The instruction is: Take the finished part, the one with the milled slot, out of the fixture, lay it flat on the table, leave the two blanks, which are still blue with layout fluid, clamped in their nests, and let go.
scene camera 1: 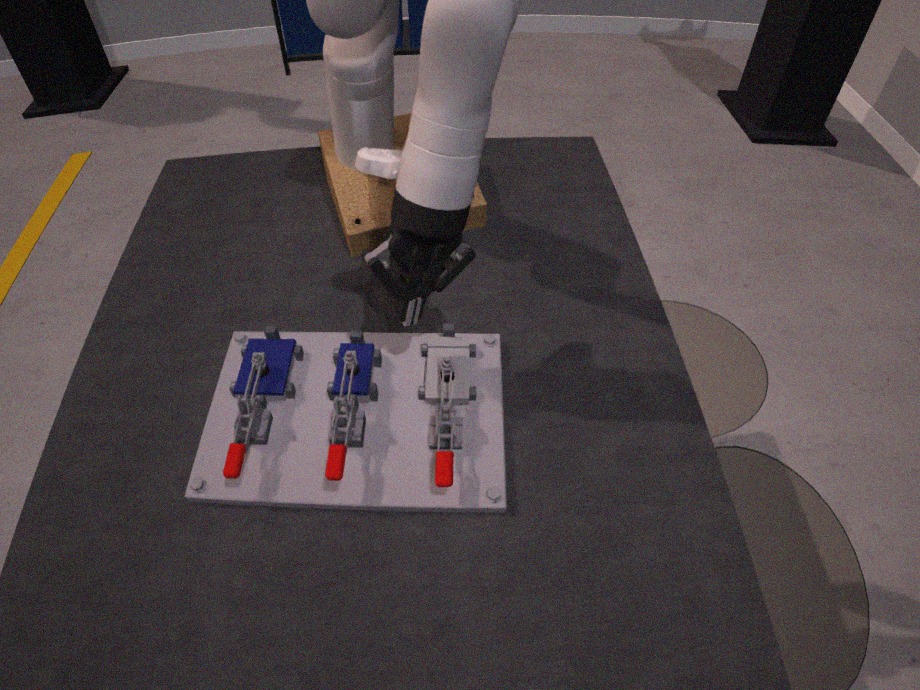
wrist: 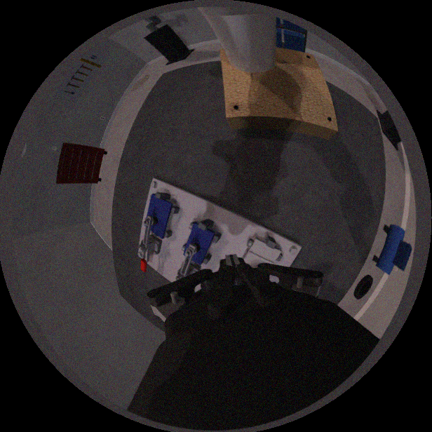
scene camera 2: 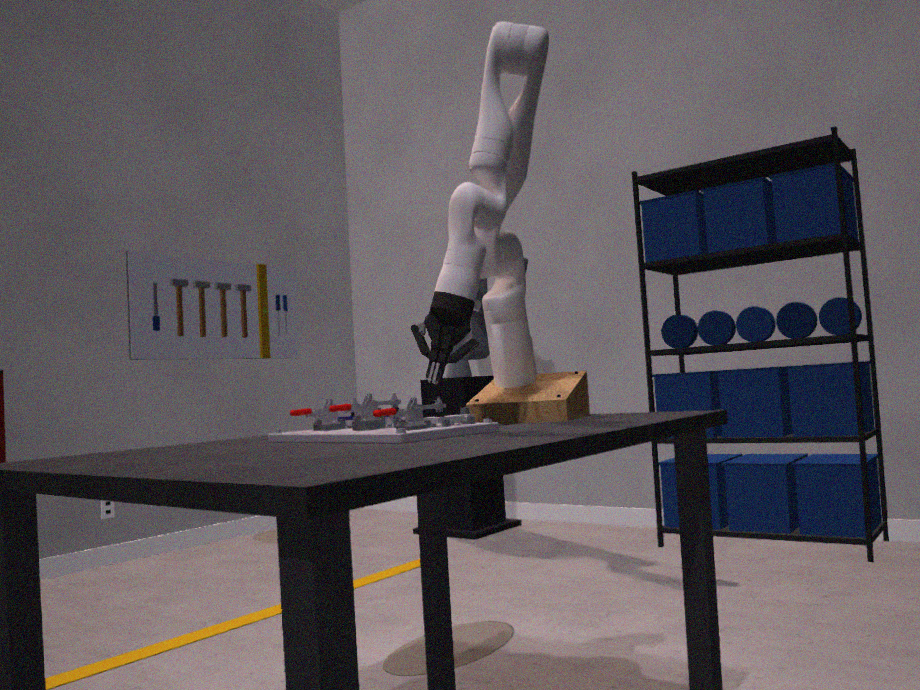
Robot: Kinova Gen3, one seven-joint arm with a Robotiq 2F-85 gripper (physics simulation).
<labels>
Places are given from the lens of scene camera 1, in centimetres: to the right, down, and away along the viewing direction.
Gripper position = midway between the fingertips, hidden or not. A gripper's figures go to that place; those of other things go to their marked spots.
my gripper (scene camera 1: 406, 321): -6, -3, 65
narrower blue blank (scene camera 1: 360, 387): -11, 5, 65
</labels>
